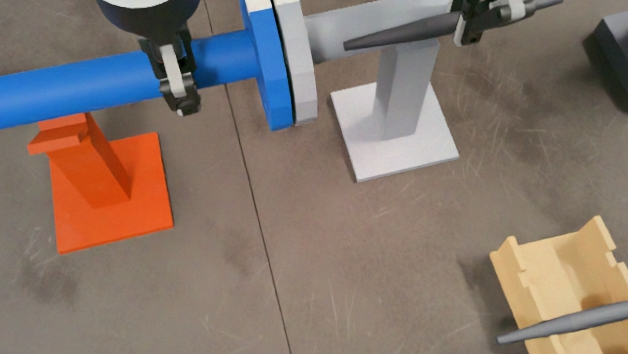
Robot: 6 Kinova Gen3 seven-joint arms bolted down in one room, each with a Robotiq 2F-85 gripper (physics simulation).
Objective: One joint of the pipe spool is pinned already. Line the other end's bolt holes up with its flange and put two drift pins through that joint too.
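The blue pipe spool ends in a blue flange, close beside a light grey flange on a grey pipe. Their bolt holes do not show. One gripper reaches down at the blue pipe; its far side is hidden, so its hold cannot be told. Another gripper at the upper right is shut on a dark drift pin, whose tapered tip points left, over the grey pipe. Which arms these two belong to cannot be told. Arm3's own fingers cannot be made out.
An orange stand is under the blue pipe at left; a grey stand is under the grey pipe. A tan notched tray at lower right has another drift pin across it. A dark block stands at the right edge.
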